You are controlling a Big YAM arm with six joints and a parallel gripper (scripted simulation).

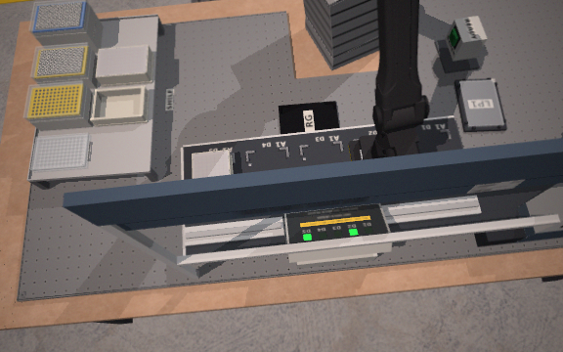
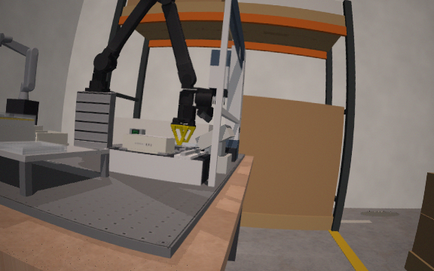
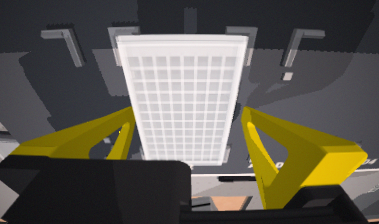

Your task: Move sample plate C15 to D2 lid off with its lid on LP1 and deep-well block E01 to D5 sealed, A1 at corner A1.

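Now: the sample plate C15 10 mm below my hand. Also, from my hand: clear plate lid: 120 mm behind, 310 mm to the left, 60 mm below; lid park LP1: 120 mm behind, 310 mm to the left, 70 mm below; black regrip nest RG: 180 mm behind, 110 mm to the right, 70 mm below.
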